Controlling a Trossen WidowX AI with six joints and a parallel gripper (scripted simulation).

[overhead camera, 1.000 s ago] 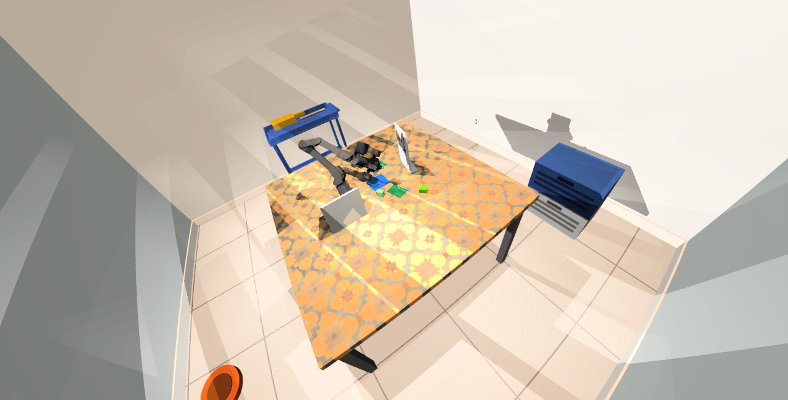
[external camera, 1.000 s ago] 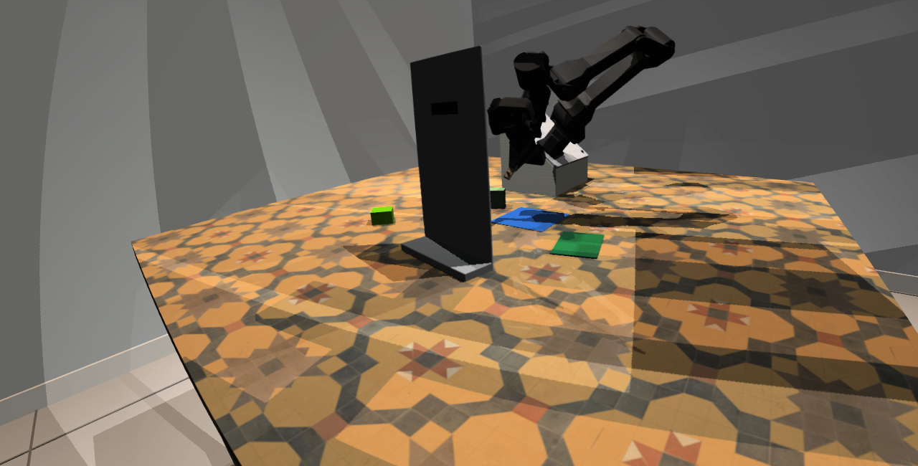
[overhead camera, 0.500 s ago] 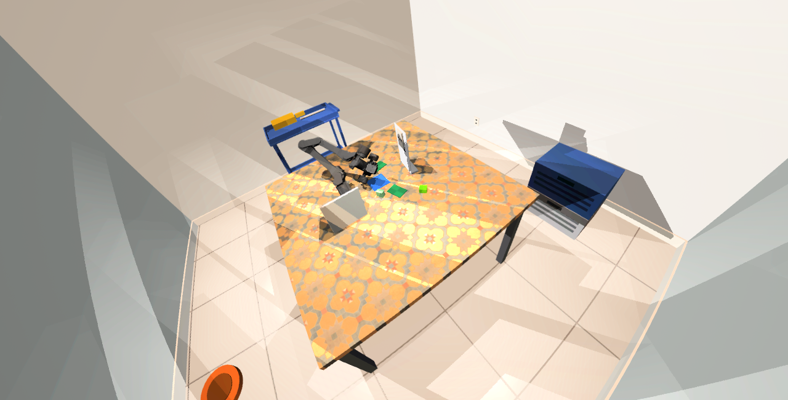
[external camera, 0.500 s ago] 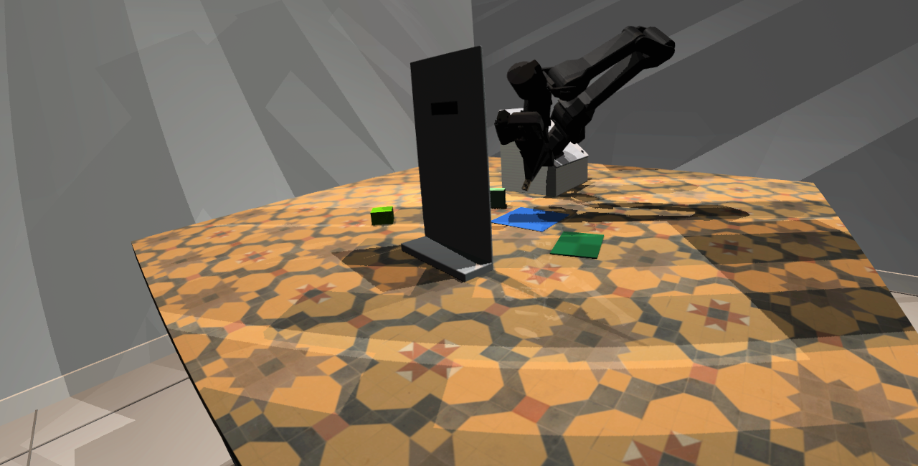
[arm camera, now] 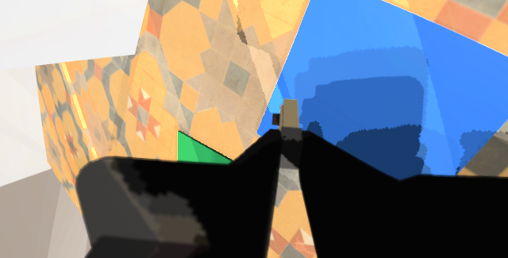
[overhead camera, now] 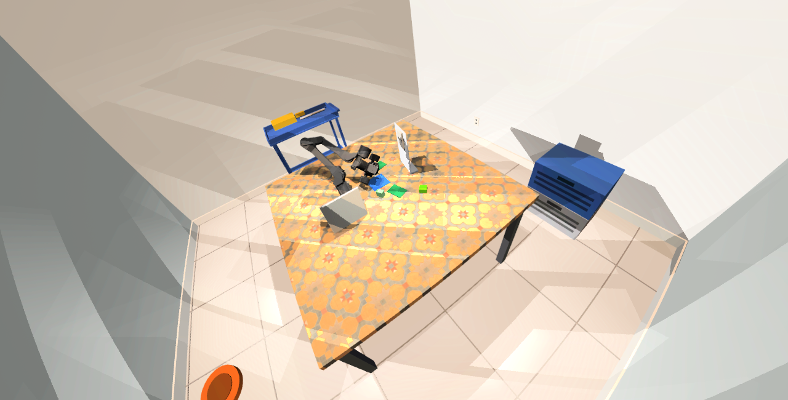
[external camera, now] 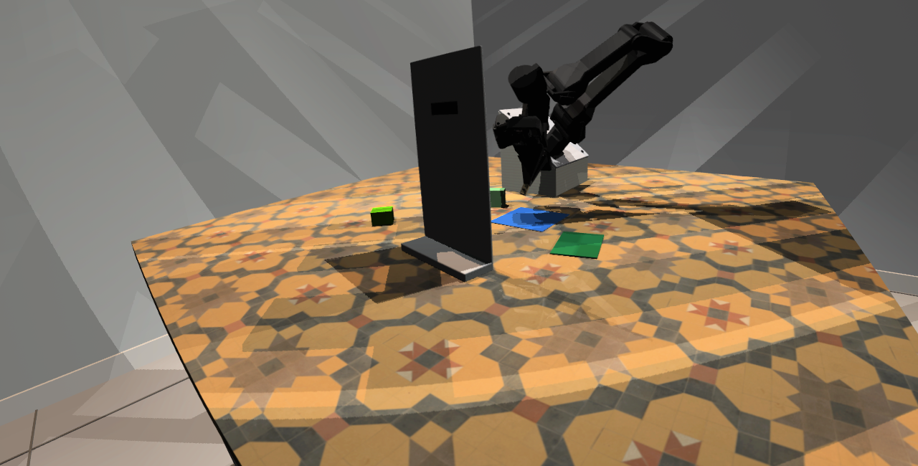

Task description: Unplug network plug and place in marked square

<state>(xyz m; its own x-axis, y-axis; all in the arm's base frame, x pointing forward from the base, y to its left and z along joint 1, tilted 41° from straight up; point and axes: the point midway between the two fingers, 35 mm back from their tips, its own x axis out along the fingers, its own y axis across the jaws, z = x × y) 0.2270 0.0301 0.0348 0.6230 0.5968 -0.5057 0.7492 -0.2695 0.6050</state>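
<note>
Now: gripper tip 7 cm above the blue square and 1 cm past it. The rest, counted from my gripper tip: green square 13 cm to the left, 9 cm ahead, 7 cm below; then yellowish tab 1 cm below, 1 cm ahead; then network plug 1 cm ahead.
</note>
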